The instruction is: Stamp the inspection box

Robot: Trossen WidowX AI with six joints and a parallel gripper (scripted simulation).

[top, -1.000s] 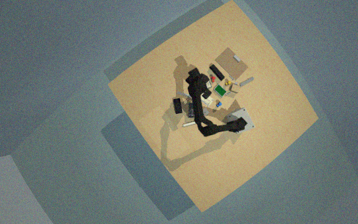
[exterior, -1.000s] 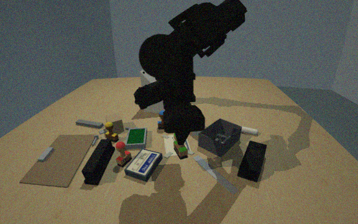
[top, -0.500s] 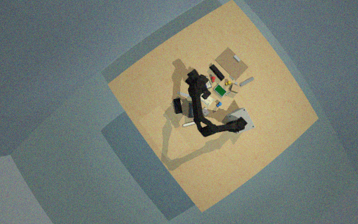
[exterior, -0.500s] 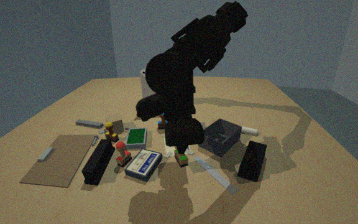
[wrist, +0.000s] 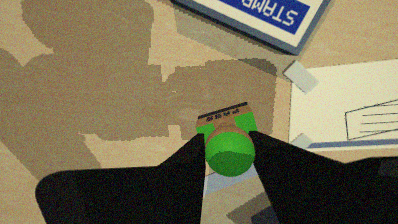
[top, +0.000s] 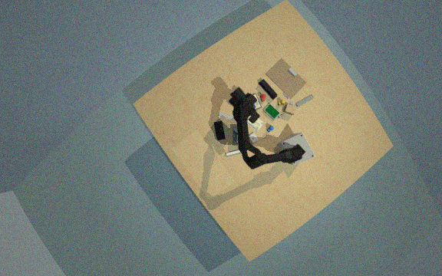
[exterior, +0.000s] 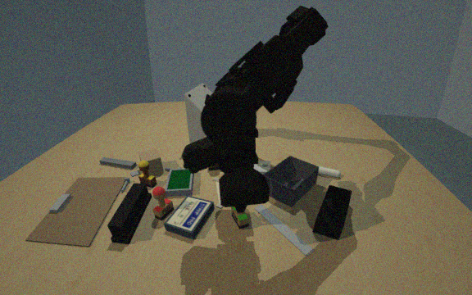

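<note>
Now: the green-knobbed stamp 2 cm below my gripper tip. Round my gripper tip: grey ruler strip: 2 cm ahead, 8 cm to the left, 4 cm below; then red-knobbed stamp: 3 cm behind, 15 cm to the right, 2 cm below; then white card: 10 cm behind, 1 cm to the right, 4 cm below.
</note>
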